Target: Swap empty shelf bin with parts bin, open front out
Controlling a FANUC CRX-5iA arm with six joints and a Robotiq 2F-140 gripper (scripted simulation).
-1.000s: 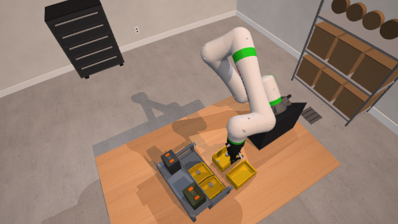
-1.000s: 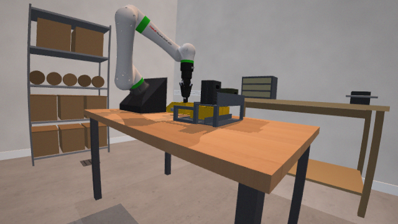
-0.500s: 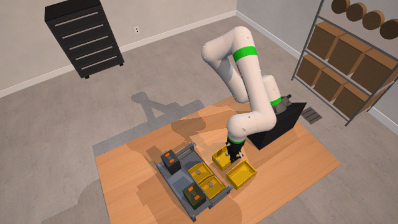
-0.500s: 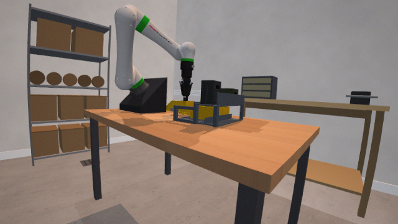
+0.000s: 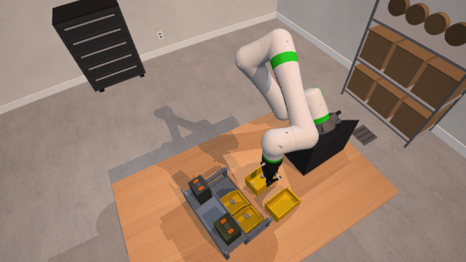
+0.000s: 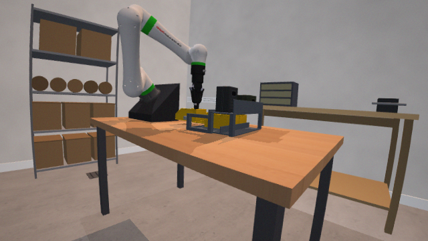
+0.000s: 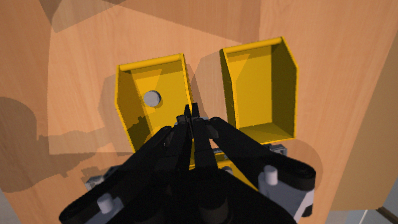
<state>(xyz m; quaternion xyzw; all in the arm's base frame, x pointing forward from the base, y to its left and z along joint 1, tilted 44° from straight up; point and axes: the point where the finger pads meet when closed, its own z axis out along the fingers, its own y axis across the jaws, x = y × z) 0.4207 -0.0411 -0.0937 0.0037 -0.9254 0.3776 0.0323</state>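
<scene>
Now: hand 70 mm to the left of the grey round part, 70 mm above it and 30 mm past it. Round my hand: grey shelf 250 mm ahead, 40 mm below, 30 mm to the right.
</scene>
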